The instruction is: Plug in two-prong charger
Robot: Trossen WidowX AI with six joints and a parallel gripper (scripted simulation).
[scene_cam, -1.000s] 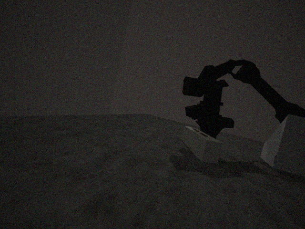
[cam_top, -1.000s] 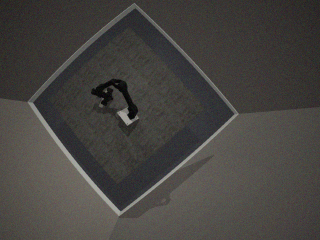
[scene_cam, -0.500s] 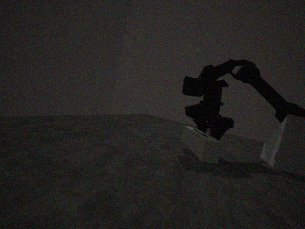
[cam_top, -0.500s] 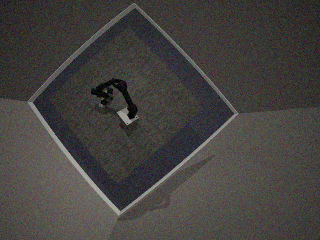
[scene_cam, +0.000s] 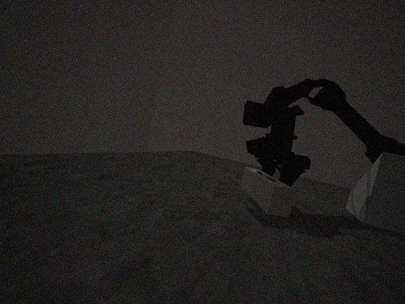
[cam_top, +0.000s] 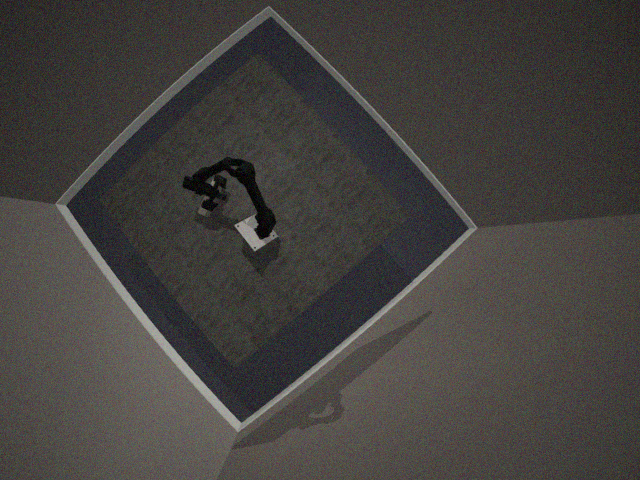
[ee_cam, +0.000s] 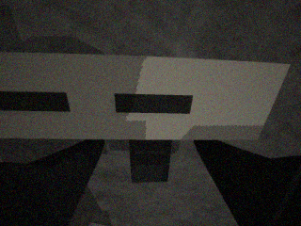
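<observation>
My gripper tip is now 10 mm to the right of the two-prong charger, 10 mm below it and 10 mm short of it.
</observation>
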